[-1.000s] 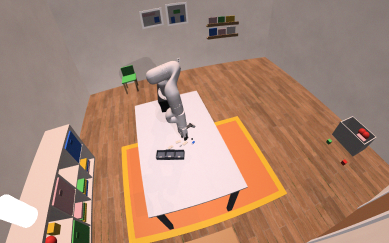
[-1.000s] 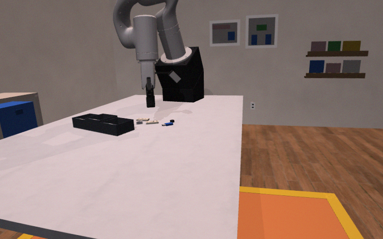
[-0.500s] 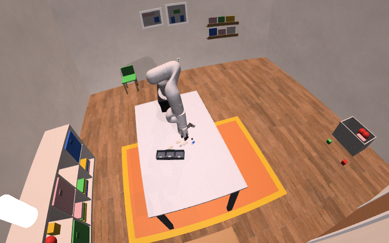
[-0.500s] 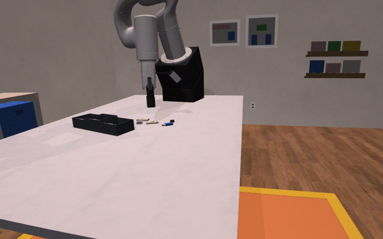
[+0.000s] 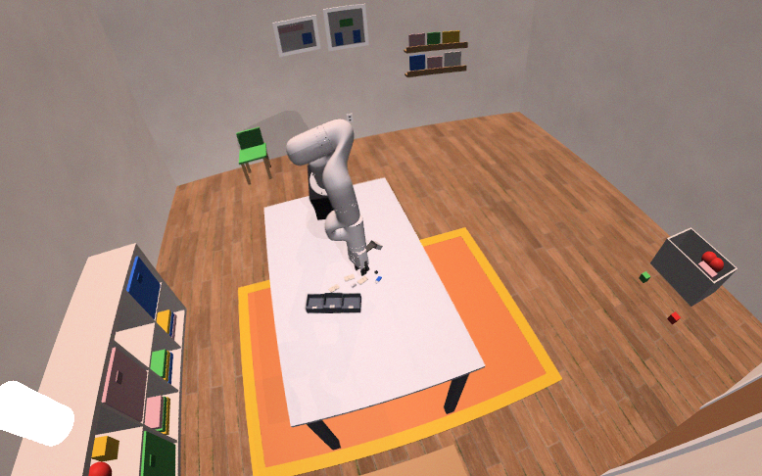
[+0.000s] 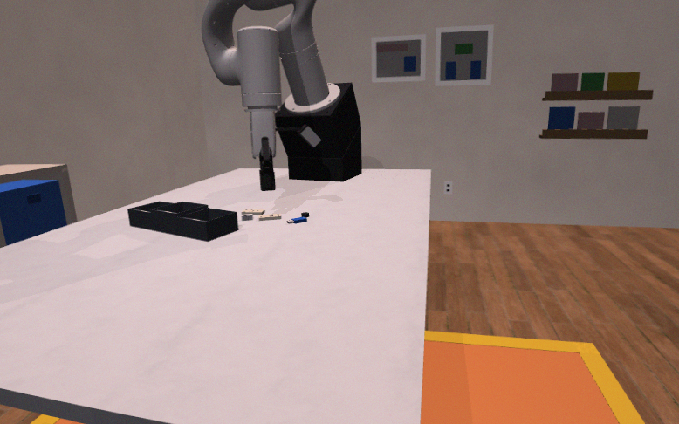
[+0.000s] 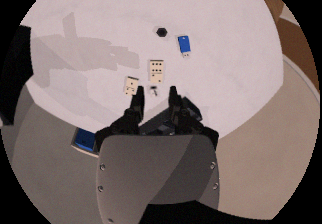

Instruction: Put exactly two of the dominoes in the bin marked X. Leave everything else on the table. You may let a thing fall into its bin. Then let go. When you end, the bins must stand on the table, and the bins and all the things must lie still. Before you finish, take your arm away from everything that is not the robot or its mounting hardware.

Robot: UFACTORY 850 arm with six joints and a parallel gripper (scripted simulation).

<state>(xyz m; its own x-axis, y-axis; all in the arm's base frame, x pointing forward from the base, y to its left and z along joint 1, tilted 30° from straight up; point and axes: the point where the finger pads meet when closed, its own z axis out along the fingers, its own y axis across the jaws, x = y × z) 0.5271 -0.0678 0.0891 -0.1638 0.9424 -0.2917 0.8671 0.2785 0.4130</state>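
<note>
Now: the small grey piece 5 cm to the right of my hand and 8 cm below it. From my hand the other things lie so: black bin tray (6 cm ahead, 18 cm to the right, 7 cm below); blue USB stick (4 cm ahead, 6 cm to the left, 9 cm below); small black piece (1 cm behind, 8 cm to the left, 9 cm below).
</note>
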